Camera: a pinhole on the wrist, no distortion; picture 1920 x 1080 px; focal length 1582.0 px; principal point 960.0 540.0 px. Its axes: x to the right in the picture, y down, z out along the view. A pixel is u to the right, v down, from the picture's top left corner.
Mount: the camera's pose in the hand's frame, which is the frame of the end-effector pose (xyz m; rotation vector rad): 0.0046 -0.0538 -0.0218 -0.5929 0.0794 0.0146
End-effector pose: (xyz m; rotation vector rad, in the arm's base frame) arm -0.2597 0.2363 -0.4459 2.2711 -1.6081 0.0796
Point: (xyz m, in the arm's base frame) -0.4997 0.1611 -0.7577
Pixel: 477.0 448.1
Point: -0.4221 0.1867 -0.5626
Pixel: 564.6 941.1
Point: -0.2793 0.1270 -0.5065
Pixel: 1611.3 600.3
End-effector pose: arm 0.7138 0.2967 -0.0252 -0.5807 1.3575 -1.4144
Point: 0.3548 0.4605 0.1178
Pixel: behind the camera
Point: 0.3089 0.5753 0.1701
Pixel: behind the camera
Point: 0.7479 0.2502 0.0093
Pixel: 1120.8 67.8
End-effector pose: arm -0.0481 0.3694 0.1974 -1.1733 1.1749 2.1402
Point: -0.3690 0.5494 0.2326
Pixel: 1399.2 415.9
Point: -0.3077 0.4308 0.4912
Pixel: 446.5 1035.7
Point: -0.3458 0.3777 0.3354
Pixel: outside the picture
